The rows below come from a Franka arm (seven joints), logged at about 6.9 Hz.
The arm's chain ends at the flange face. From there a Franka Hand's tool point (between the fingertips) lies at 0.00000 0.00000 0.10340 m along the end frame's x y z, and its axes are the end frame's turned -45 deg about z.
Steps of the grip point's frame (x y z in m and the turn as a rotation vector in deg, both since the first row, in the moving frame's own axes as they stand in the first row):
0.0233 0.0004 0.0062 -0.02 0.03 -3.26
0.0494 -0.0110 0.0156 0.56 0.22 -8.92
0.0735 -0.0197 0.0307 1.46 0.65 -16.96
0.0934 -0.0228 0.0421 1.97 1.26 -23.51
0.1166 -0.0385 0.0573 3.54 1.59 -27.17
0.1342 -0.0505 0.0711 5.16 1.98 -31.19
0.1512 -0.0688 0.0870 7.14 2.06 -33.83
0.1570 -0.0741 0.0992 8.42 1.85 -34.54
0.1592 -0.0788 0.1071 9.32 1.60 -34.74
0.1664 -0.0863 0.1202 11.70 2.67 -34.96
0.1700 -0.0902 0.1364 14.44 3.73 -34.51
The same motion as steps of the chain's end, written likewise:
0.0167 -0.0162 0.0062 0.01 0.04 -3.26
0.0277 -0.0418 0.0156 0.55 -0.24 -8.92
0.0395 -0.0634 0.0307 1.49 -0.57 -16.96
0.0516 -0.0783 0.0422 2.28 -0.50 -23.51
0.0591 -0.1040 0.0575 3.63 -1.38 -27.17
0.0655 -0.1230 0.0716 5.05 -2.25 -31.19
0.0677 -0.1464 0.0878 6.51 -3.59 -33.83
0.0703 -0.1536 0.1003 7.26 -4.65 -34.54
0.0702 -0.1581 0.1085 7.72 -5.46 -34.74
0.0728 -0.1650 0.1224 10.16 -6.39 -34.96
0.0759 -0.1664 0.1398 12.85 -7.57 -34.51

